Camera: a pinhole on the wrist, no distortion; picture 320 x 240 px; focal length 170.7 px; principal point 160.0 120.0 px. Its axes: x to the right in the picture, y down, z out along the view. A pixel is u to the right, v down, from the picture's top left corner.
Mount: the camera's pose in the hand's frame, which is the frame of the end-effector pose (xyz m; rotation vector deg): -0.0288 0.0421 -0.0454 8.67 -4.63 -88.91
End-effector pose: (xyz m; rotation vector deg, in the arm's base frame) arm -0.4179 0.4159 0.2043 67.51 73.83 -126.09
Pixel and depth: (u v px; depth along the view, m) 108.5 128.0 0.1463
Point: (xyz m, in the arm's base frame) -0.3910 0.2827 0.2200
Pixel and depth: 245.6 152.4 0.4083
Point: -0.7028 0.2102 0.4018
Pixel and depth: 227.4 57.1 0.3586
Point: -0.5041 0.2173 0.5060
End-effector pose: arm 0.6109 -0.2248 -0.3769 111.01 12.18 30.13
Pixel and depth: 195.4 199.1 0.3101
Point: 0.8017 -0.4149 -0.4839
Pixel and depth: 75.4 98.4 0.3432
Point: 0.6156 -0.5974 -0.3320
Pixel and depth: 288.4 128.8 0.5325
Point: 0.7928 -0.4787 -0.8985
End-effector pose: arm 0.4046 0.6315 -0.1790 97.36 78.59 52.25
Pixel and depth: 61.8 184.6 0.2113
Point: 0.6350 0.6051 -0.1238
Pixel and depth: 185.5 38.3 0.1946
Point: 0.4967 0.4688 -0.2472
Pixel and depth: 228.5 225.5 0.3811
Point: 0.6907 0.7543 -0.4448
